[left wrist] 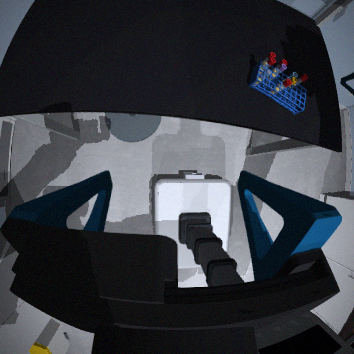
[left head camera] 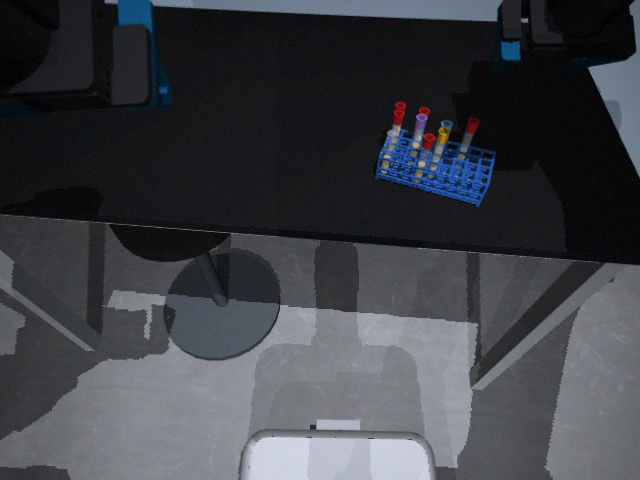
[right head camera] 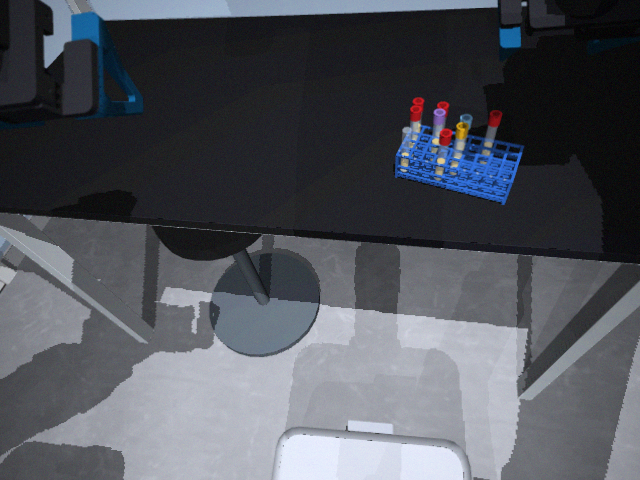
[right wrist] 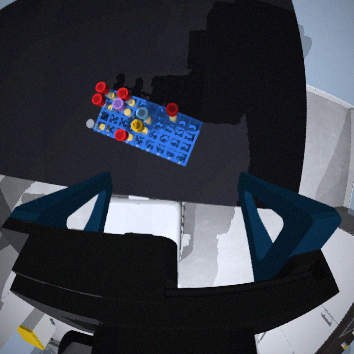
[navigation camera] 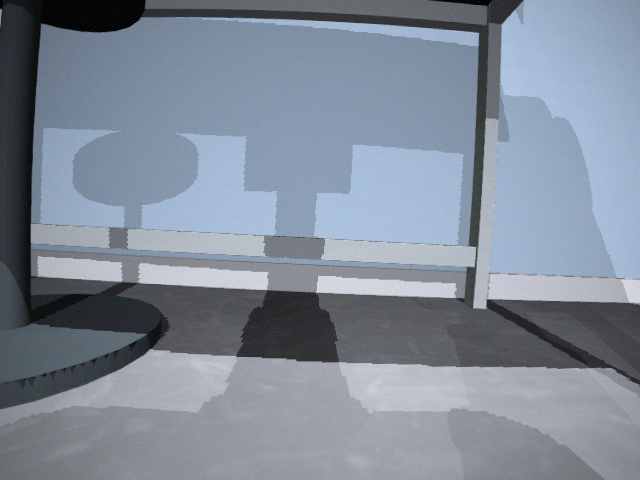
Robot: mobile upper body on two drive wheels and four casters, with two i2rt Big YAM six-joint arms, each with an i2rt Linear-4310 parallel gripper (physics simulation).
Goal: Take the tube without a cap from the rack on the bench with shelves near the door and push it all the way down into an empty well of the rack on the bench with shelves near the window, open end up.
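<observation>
A blue wire rack [left head camera: 491, 167] [right head camera: 517, 162] [left wrist: 298, 102] [right wrist: 194, 143] stands on a black bench top and holds several upright tubes. The tube without a cap [left head camera: 391, 135] [right head camera: 406, 132] [right wrist: 90, 123], clear with a pale rim, stands at the rack's left end, at the front-left corner in the right wrist view. My right gripper [right wrist: 174, 178] is open and empty, high above the bench's front edge in that view, with the rack beyond its fingertips. My left gripper [left wrist: 174, 177] is open and empty, far from the rack. No second rack shows.
Red-capped tubes, a purple-capped tube [left head camera: 420, 122], a yellow-capped tube [right head camera: 461, 131] and a light-blue-capped tube [right wrist: 142, 113] share the rack. The black bench [left head camera: 258, 155] has a stool [left head camera: 222, 330] under its front edge. My white base [left head camera: 338, 457] stands before it.
</observation>
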